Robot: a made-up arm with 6 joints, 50 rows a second.
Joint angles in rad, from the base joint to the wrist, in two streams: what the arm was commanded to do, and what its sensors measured. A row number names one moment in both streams.
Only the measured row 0 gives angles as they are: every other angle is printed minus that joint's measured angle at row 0.
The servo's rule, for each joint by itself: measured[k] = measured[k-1] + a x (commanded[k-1-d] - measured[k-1]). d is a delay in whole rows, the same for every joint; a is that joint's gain. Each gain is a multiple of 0.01, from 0.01 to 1. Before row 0 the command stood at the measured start. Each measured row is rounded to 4 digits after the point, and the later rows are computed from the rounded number. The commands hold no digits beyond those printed.
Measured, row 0: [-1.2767 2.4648 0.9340 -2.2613 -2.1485 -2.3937]
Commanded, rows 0 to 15: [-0.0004 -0.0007 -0.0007 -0.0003 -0.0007 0.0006]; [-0.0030 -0.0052 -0.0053 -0.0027 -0.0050 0.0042]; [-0.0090 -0.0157 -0.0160 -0.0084 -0.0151 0.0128]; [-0.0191 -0.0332 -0.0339 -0.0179 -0.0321 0.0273]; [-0.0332 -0.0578 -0.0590 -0.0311 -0.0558 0.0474]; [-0.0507 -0.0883 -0.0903 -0.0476 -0.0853 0.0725]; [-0.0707 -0.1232 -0.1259 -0.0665 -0.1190 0.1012]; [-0.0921 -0.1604 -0.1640 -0.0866 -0.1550 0.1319]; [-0.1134 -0.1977 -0.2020 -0.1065 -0.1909 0.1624]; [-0.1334 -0.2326 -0.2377 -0.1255 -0.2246 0.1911]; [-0.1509 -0.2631 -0.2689 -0.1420 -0.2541 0.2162]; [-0.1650 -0.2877 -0.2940 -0.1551 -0.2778 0.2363]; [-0.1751 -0.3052 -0.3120 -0.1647 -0.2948 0.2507]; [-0.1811 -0.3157 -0.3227 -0.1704 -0.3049 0.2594]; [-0.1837 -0.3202 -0.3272 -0.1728 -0.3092 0.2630]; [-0.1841 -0.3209 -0.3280 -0.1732 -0.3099 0.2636]
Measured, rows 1 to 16: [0.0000 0.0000 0.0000 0.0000 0.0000 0.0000]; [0.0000 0.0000 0.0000 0.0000 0.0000 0.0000]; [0.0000 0.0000 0.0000 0.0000 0.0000 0.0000]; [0.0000 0.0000 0.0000 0.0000 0.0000 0.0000]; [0.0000 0.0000 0.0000 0.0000 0.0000 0.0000]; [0.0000 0.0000 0.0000 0.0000 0.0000 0.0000]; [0.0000 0.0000 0.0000 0.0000 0.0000 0.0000]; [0.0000 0.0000 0.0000 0.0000 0.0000 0.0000]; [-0.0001 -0.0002 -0.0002 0.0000 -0.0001 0.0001]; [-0.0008 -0.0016 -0.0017 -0.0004 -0.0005 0.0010]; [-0.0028 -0.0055 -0.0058 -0.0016 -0.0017 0.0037]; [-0.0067 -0.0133 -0.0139 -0.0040 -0.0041 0.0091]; [-0.0131 -0.0258 -0.0270 -0.0081 -0.0082 0.0179]; [-0.0221 -0.0433 -0.0454 -0.0140 -0.0144 0.0305]; [-0.0338 -0.0657 -0.0687 -0.0219 -0.0228 0.0468]; [-0.0478 -0.0922 -0.0963 -0.0316 -0.0334 0.0664]
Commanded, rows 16 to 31: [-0.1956 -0.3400 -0.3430 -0.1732 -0.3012 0.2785]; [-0.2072 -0.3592 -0.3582 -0.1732 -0.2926 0.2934]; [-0.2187 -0.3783 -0.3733 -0.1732 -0.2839 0.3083]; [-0.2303 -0.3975 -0.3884 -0.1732 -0.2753 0.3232]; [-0.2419 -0.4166 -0.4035 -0.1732 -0.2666 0.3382]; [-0.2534 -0.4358 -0.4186 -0.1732 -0.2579 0.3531]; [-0.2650 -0.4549 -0.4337 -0.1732 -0.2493 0.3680]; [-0.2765 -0.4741 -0.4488 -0.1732 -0.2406 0.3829]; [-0.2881 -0.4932 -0.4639 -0.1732 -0.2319 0.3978]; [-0.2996 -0.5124 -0.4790 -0.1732 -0.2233 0.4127]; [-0.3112 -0.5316 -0.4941 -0.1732 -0.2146 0.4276]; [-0.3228 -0.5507 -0.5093 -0.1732 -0.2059 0.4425]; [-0.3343 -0.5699 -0.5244 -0.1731 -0.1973 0.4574]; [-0.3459 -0.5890 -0.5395 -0.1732 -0.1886 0.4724]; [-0.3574 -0.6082 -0.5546 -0.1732 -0.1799 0.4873]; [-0.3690 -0.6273 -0.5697 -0.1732 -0.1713 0.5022]
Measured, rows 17 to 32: [-0.0635 -0.1217 -0.1270 -0.0428 -0.0460 0.0885]; [-0.0803 -0.1528 -0.1591 -0.0552 -0.0603 0.1121]; [-0.0972 -0.1837 -0.1909 -0.0682 -0.0758 0.1360]; [-0.1135 -0.2128 -0.2208 -0.0812 -0.0920 0.1591]; [-0.1283 -0.2387 -0.2472 -0.0937 -0.1082 0.1802]; [-0.1410 -0.2603 -0.2691 -0.1052 -0.1239 0.1984]; [-0.1512 -0.2771 -0.2859 -0.1153 -0.1387 0.2133]; [-0.1591 -0.2894 -0.2981 -0.1240 -0.1524 0.2249]; [-0.1679 -0.3036 -0.3111 -0.1314 -0.1643 0.2372]; [-0.1773 -0.3192 -0.3248 -0.1377 -0.1746 0.2501]; [-0.1872 -0.3357 -0.3389 -0.1430 -0.1833 0.2635]; [-0.1975 -0.3530 -0.3533 -0.1475 -0.1907 0.2772]; [-0.2082 -0.3708 -0.3679 -0.1514 -0.1968 0.2912]; [-0.2190 -0.3890 -0.3826 -0.1547 -0.2017 0.3054]; [-0.2300 -0.4075 -0.3974 -0.1575 -0.2055 0.3198]; [-0.2412 -0.4261 -0.4123 -0.1599 -0.2083 0.3343]
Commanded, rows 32 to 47: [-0.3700 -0.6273 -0.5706 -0.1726 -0.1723 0.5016]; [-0.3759 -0.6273 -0.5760 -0.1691 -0.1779 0.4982]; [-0.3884 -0.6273 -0.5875 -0.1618 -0.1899 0.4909]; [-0.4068 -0.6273 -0.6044 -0.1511 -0.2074 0.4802]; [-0.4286 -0.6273 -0.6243 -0.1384 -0.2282 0.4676]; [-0.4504 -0.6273 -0.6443 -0.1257 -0.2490 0.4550]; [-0.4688 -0.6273 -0.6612 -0.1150 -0.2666 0.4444]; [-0.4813 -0.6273 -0.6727 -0.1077 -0.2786 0.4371]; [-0.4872 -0.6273 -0.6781 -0.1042 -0.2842 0.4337]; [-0.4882 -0.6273 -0.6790 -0.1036 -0.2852 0.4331]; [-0.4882 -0.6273 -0.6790 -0.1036 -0.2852 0.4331]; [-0.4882 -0.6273 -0.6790 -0.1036 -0.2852 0.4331]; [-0.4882 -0.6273 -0.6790 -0.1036 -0.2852 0.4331]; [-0.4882 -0.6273 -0.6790 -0.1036 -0.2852 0.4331]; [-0.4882 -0.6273 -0.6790 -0.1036 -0.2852 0.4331]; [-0.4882 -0.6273 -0.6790 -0.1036 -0.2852 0.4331]
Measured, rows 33 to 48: [-0.2525 -0.4449 -0.4273 -0.1619 -0.2102 0.3489]; [-0.2638 -0.4638 -0.4423 -0.1636 -0.2112 0.3636]; [-0.2752 -0.4828 -0.4573 -0.1650 -0.2115 0.3783]; [-0.2866 -0.5018 -0.4724 -0.1662 -0.2111 0.3931]; [-0.2980 -0.5209 -0.4875 -0.1672 -0.2100 0.4079]; [-0.3095 -0.5400 -0.5026 -0.1681 -0.2083 0.4227]; [-0.3210 -0.5591 -0.5177 -0.1689 -0.2060 0.4376]; [-0.3325 -0.5782 -0.5328 -0.1695 -0.2032 0.4525]; [-0.3415 -0.5919 -0.5438 -0.1700 -0.2007 0.4638]; [-0.3498 -0.6018 -0.5531 -0.1699 -0.1989 0.4717]; [-0.3591 -0.6089 -0.5631 -0.1687 -0.1982 0.4761]; [-0.3705 -0.6141 -0.5751 -0.1661 -0.1989 0.4770]; [-0.3844 -0.6178 -0.5894 -0.1619 -0.2012 0.4748]; [-0.4002 -0.6205 -0.6053 -0.1565 -0.2050 0.4702]; [-0.4167 -0.6224 -0.6215 -0.1503 -0.2099 0.4643]; [-0.4322 -0.6238 -0.6363 -0.1439 -0.2154 0.4580]
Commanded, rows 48 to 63: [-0.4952 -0.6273 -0.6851 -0.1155 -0.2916 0.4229]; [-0.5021 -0.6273 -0.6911 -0.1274 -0.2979 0.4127]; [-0.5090 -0.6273 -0.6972 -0.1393 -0.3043 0.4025]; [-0.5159 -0.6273 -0.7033 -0.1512 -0.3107 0.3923]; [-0.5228 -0.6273 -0.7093 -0.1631 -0.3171 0.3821]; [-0.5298 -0.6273 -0.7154 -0.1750 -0.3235 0.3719]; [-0.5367 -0.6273 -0.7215 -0.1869 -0.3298 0.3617]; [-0.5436 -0.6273 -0.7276 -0.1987 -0.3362 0.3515]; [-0.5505 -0.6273 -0.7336 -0.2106 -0.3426 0.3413]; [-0.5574 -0.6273 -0.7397 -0.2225 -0.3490 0.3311]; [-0.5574 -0.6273 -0.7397 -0.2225 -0.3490 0.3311]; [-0.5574 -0.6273 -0.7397 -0.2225 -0.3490 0.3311]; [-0.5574 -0.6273 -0.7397 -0.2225 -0.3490 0.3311]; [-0.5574 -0.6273 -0.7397 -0.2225 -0.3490 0.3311]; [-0.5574 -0.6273 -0.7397 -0.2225 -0.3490 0.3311]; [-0.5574 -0.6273 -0.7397 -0.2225 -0.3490 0.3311]
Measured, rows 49 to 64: [-0.4454 -0.6248 -0.6484 -0.1379 -0.2209 0.4524]; [-0.4557 -0.6255 -0.6573 -0.1328 -0.2260 0.4480]; [-0.4635 -0.6260 -0.6636 -0.1284 -0.2307 0.4446]; [-0.4694 -0.6264 -0.6681 -0.1247 -0.2351 0.4420]; [-0.4739 -0.6267 -0.6713 -0.1215 -0.2391 0.4400]; [-0.4773 -0.6269 -0.6735 -0.1188 -0.2428 0.4384]; [-0.4799 -0.6270 -0.6751 -0.1165 -0.2462 0.4372]; [-0.4819 -0.6271 -0.6762 -0.1146 -0.2493 0.4363]; [-0.4851 -0.6272 -0.6788 -0.1147 -0.2527 0.4332]; [-0.4892 -0.6272 -0.6824 -0.1166 -0.2563 0.4285]; [-0.4940 -0.6272 -0.6867 -0.1200 -0.2601 0.4225]; [-0.4993 -0.6272 -0.6915 -0.1247 -0.2641 0.4156]; [-0.5049 -0.6272 -0.6967 -0.1305 -0.2683 0.4079]; [-0.5109 -0.6272 -0.7021 -0.1372 -0.2727 0.3996]; [-0.5171 -0.6272 -0.7077 -0.1447 -0.2773 0.3909]; [-0.5235 -0.6272 -0.7135 -0.1528 -0.2820 0.3818]
